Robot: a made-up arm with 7 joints.
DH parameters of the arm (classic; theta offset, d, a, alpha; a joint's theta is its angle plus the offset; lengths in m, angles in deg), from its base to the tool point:
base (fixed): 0 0 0 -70
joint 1: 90 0 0 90
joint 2: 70 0 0 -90
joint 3: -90 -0.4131 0.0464 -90
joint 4: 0 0 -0.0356 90
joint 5: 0 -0.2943 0 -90
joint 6: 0 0 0 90
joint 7: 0 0 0 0
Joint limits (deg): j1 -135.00..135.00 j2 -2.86..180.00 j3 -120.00..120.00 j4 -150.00..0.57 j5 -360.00..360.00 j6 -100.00..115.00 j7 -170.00..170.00
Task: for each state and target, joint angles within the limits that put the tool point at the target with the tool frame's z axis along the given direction. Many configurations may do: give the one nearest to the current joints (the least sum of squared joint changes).
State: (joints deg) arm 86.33 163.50 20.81 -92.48 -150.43 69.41 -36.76
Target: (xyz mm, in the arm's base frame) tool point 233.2 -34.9 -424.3 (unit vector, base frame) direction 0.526 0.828 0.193
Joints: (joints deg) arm 134.52 180.00 70.49 -109.14 -188.47 26.33 -36.76
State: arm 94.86 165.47 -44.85 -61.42 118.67 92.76 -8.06
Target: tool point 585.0 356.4 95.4 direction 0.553 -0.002 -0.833
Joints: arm 78.25 180.00 -45.20 -41.28 84.99 114.66 -8.06
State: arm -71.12 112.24 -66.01 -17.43 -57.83 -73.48 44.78
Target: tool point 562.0 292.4 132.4 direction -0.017 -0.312 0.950
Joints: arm -88.87 76.49 -83.06 -63.38 -91.56 -93.90 44.78
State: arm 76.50 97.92 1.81 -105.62 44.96 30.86 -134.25
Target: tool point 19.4 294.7 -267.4 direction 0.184 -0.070 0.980
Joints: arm 51.94 80.27 -16.06 -127.74 43.04 55.31 -134.25
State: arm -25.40 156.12 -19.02 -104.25 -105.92 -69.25 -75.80
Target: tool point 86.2 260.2 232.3 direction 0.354 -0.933 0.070
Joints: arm -28.63 169.21 -60.31 -135.58 -122.73 -83.25 -75.80
